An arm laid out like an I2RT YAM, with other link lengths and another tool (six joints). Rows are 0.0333 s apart.
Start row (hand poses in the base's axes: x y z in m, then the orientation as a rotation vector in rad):
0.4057, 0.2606, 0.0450, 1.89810, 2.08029, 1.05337
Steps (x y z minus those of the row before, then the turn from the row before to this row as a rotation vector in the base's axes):
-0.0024, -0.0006, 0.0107, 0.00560, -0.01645, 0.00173
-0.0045, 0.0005, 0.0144, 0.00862, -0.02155, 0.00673
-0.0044, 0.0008, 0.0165, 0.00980, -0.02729, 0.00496
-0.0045, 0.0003, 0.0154, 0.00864, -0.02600, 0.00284
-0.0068, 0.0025, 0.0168, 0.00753, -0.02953, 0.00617
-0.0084, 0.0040, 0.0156, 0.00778, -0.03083, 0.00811
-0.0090, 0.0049, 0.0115, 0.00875, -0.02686, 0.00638
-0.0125, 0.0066, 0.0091, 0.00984, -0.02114, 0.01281
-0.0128, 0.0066, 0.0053, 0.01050, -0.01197, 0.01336
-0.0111, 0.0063, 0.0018, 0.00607, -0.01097, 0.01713
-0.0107, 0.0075, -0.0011, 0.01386, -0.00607, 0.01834
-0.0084, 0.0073, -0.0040, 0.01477, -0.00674, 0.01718
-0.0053, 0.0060, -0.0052, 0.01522, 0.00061, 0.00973
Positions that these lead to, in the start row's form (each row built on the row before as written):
0.4033, 0.2600, 0.0557, 1.88406, 2.07275, 1.07262
0.3988, 0.2605, 0.0701, 1.86240, 2.06767, 1.10018
0.3944, 0.2613, 0.0866, 1.83721, 2.05696, 1.13249
0.3899, 0.2616, 0.1020, 1.81426, 2.04442, 1.16154
0.3831, 0.2641, 0.1188, 1.78459, 2.03369, 1.19202
0.3747, 0.2681, 0.1344, 1.75204, 2.02399, 1.22368
0.3657, 0.2730, 0.1459, 1.72495, 2.01390, 1.25302
0.3532, 0.2796, 0.1550, 1.69858, 2.01348, 1.28182
0.3404, 0.2862, 0.1603, 1.68080, 2.01829, 1.30597
0.3293, 0.2925, 0.1621, 1.65890, 2.02902, 1.32523
0.3186, 0.3000, 0.1610, 1.64392, 2.04103, 1.35166
0.3102, 0.3073, 0.1570, 1.62926, 2.05090, 1.37923
0.3049, 0.3133, 0.1518, 1.62804, 2.05636, 1.40106

